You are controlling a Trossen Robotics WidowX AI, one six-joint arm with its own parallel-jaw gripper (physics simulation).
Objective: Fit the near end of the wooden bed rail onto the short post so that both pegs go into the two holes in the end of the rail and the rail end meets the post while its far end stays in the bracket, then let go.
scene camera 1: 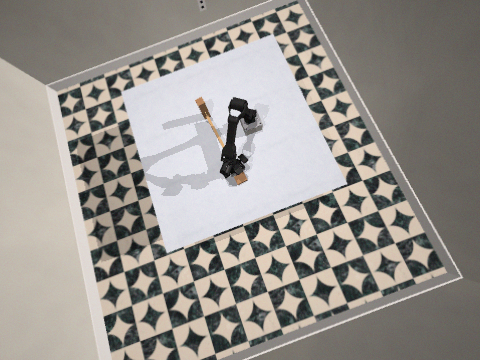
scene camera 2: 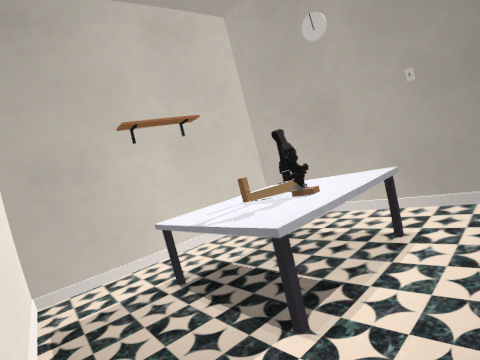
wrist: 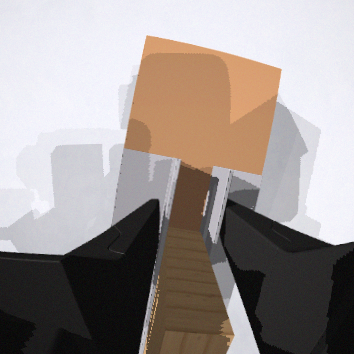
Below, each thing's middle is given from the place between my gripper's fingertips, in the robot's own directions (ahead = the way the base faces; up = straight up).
The wooden bed rail [wrist: 187, 304] is 230 mm to the right of my hand, 30 mm ahead of it and 10 mm above it.
